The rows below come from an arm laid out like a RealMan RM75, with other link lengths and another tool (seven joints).
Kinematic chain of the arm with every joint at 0, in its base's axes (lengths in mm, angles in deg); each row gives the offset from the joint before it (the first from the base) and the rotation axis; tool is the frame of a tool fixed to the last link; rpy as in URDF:
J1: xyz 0 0 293.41 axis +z
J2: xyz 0 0 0 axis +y
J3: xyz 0 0 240.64 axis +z
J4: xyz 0 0 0 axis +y
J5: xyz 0 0 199.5 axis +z
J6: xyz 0 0 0 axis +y
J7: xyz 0 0 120.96 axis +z
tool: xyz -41 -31 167 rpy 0 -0.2 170.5
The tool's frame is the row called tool.
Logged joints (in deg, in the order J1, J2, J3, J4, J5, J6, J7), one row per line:
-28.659, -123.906, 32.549, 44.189, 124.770, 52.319, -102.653
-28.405, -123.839, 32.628, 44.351, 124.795, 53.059, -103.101
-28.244, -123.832, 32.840, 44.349, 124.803, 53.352, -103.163
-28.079, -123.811, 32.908, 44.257, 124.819, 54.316, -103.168
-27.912, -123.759, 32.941, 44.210, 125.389, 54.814, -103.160
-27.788, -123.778, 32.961, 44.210, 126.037, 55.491, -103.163
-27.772, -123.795, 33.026, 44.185, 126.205, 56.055, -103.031
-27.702, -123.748, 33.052, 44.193, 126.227, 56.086, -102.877
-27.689, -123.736, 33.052, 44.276, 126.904, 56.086, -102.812
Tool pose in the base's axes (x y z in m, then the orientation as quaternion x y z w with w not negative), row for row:
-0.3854, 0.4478, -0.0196, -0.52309, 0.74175, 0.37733, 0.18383
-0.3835, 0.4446, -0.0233, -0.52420, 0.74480, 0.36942, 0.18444
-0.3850, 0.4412, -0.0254, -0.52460, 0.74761, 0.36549, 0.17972
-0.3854, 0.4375, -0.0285, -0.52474, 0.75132, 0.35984, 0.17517
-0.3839, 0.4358, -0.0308, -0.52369, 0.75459, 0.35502, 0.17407
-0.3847, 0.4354, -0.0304, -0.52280, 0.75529, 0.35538, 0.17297
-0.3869, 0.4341, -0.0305, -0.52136, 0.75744, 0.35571, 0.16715
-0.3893, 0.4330, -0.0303, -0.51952, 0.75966, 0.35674, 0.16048
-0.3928, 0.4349, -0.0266, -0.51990, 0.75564, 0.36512, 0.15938
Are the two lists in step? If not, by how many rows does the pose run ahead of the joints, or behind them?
The pose runs 2 rows ahead of the joints: the pose in row i belongs to the joints in row i + 2.
